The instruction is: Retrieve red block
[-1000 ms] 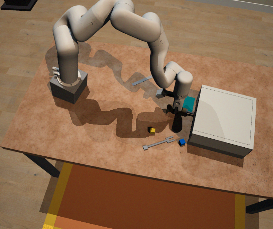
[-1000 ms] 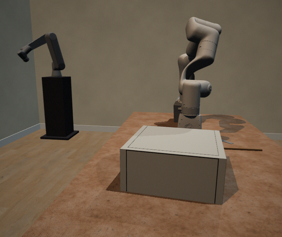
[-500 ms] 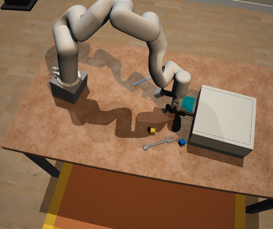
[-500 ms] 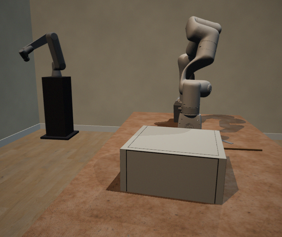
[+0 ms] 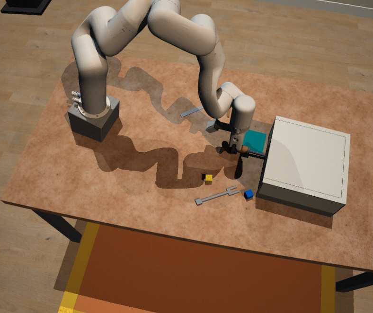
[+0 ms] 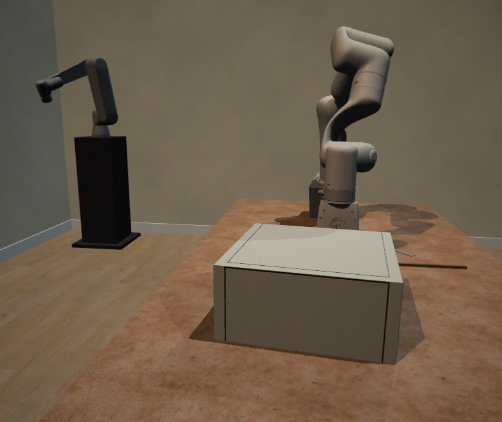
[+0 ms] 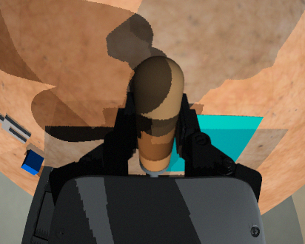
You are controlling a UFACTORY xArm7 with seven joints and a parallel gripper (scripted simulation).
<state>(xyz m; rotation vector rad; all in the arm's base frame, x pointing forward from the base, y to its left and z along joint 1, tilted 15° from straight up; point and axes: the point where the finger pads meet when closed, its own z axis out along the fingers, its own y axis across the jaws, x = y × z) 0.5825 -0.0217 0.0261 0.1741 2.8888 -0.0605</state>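
Now: the teal square 70 mm ahead of my hand, 50 mm to the left of it and 20 mm below it. From my hand the other things lie so: blue cube (190 mm to the right, 80 mm ahead, 10 mm below); yellow cube (160 mm to the right, 80 mm behind, 10 mm below); grey hook tool (140 mm ahead, 20 mm to the left, 10 mm below).
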